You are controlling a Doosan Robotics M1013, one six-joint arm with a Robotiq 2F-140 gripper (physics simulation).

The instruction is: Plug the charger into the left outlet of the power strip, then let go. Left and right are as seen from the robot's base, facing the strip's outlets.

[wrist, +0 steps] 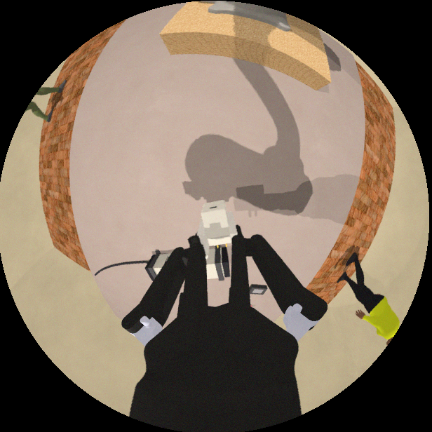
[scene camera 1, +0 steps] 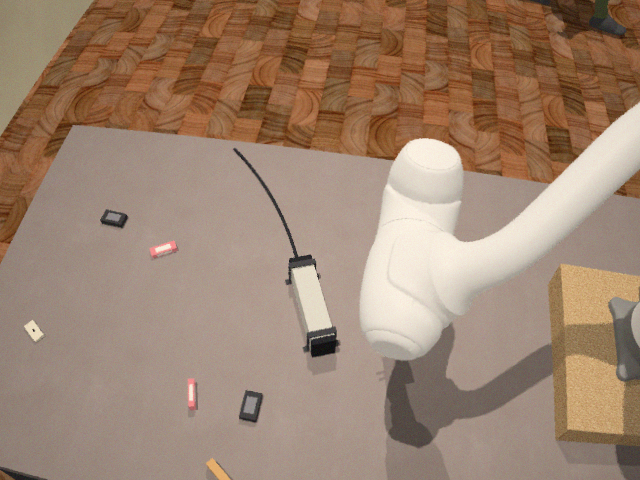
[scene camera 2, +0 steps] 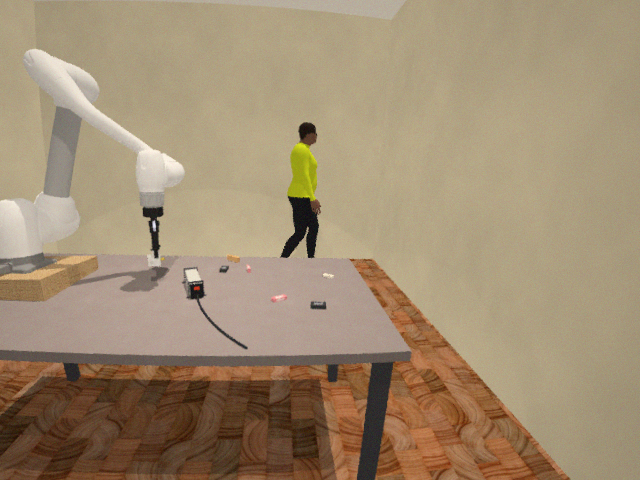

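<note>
My gripper is shut on the white charger and holds it low over the table, on the robot-base side of the strip and apart from it. The charger's yellow-tipped prongs point away from the base, towards the strip in the wrist view. The power strip lies on the table with black end caps and a pale body; its outlet openings cannot be made out. The fingers partly cover it in the wrist view. In scene camera 1 the arm hides the gripper and charger.
A black cable runs from the strip's far end. Black boxes, red-and-white pieces, a cream piece and an orange bar lie around. The arm stands on a wooden block.
</note>
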